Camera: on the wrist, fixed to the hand. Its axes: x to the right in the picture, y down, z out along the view.
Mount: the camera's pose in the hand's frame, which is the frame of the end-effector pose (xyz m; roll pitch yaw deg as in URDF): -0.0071 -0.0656 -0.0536 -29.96 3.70 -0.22
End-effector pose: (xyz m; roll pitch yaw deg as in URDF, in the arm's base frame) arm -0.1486 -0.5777 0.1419 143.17 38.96 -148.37
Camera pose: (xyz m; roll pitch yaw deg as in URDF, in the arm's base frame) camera -0.1014 -0.6480 0.1491 115.02 36.09 -145.41
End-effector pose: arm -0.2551 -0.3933 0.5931 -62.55 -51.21 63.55
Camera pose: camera -0.1991 -0.4553 0.6086 -88.48 -49.58 58.33
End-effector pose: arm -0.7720 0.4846 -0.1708 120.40 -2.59 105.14
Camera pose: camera -0.8472 0.4583 -0.2005 90.25 -4.27 108.45
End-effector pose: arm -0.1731 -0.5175 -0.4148 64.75 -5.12 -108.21
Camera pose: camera -0.1537 -0.5242 -0.4973 34.56 -3.34 -104.95
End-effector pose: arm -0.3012 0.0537 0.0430 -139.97 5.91 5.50
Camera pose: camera -0.3012 0.0695 0.1265 -170.09 2.93 3.29
